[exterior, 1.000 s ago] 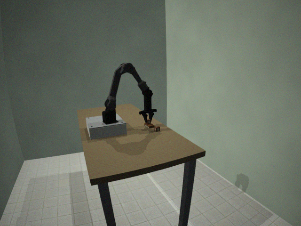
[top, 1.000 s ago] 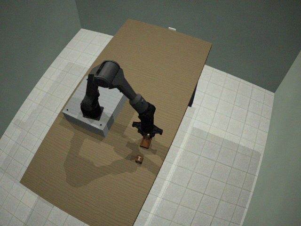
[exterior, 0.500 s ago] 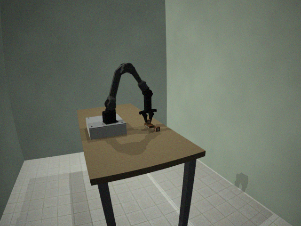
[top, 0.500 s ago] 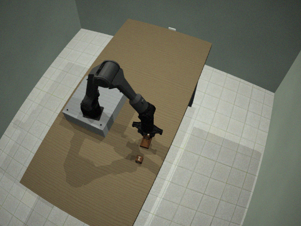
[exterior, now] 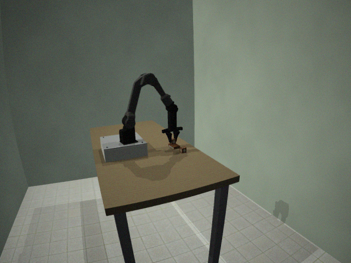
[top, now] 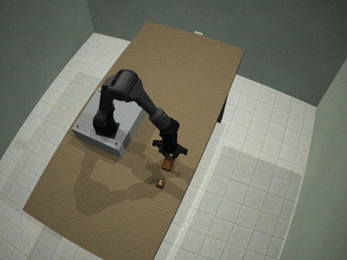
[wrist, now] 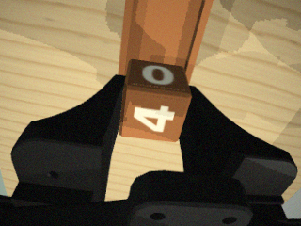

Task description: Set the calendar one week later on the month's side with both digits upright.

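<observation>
Now: the brown tray 3 cm below my hand and 2 cm to the right of it. From my hand the other things lie so: cube right at my hand.
</observation>
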